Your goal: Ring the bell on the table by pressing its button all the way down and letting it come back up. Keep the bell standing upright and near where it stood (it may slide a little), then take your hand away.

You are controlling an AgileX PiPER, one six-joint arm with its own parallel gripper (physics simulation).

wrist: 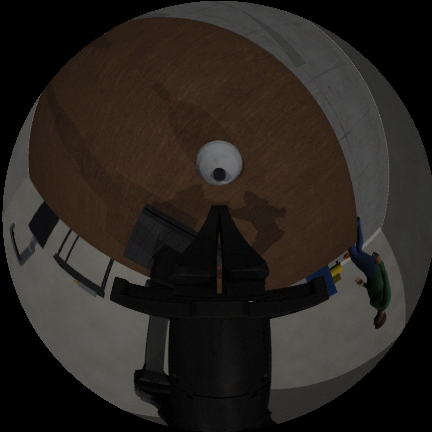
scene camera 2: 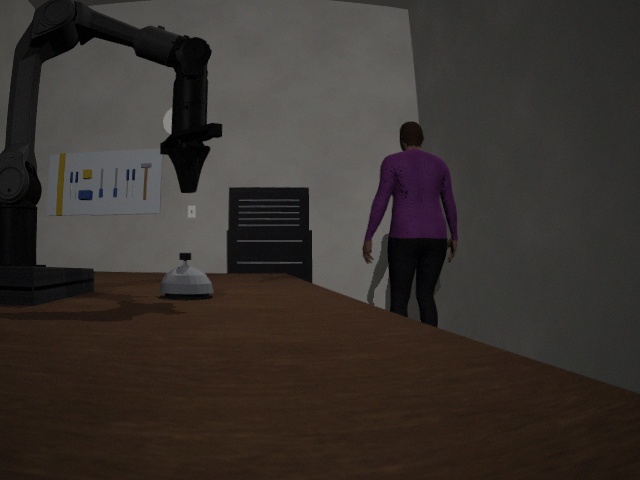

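Observation:
The bell (scene camera 2: 186,283) (wrist: 218,156) is a pale grey dome on a dark base. It stands upright on the brown wooden table (scene camera 2: 310,387) (wrist: 280,100). Its dark button (scene camera 2: 185,256) (wrist: 219,174) stands raised on a thin stem on top. My gripper (scene camera 2: 188,191) (wrist: 218,213) is shut and holds nothing, with its fingertips together and pointing down. In the scene view it hangs well above the button, roughly over it. In the wrist view the fingertips show just below the bell, and the whole button is visible.
The arm's dark base (scene camera 2: 56,284) (wrist: 157,234) stands on the table left of the bell in the scene view. A black drawer cabinet (scene camera 2: 268,232) is behind the table. A person in purple (scene camera 2: 416,196) stands beyond the table's right edge; a person in green (wrist: 380,287) shows in the wrist view.

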